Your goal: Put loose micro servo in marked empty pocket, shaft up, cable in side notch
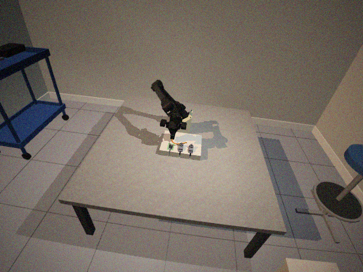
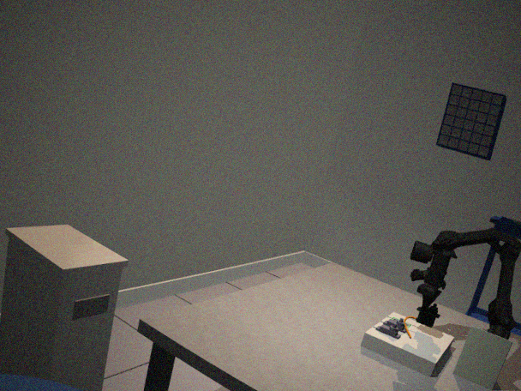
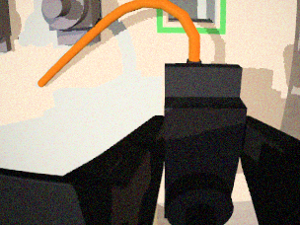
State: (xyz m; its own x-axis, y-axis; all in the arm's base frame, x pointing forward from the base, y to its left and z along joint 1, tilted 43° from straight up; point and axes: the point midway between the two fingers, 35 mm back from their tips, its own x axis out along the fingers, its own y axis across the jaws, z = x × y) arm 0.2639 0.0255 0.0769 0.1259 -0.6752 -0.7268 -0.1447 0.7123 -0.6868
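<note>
The deck is 10 cm below my gripper tip, 7 cm to the left of it and 6 cm behind it.
</note>
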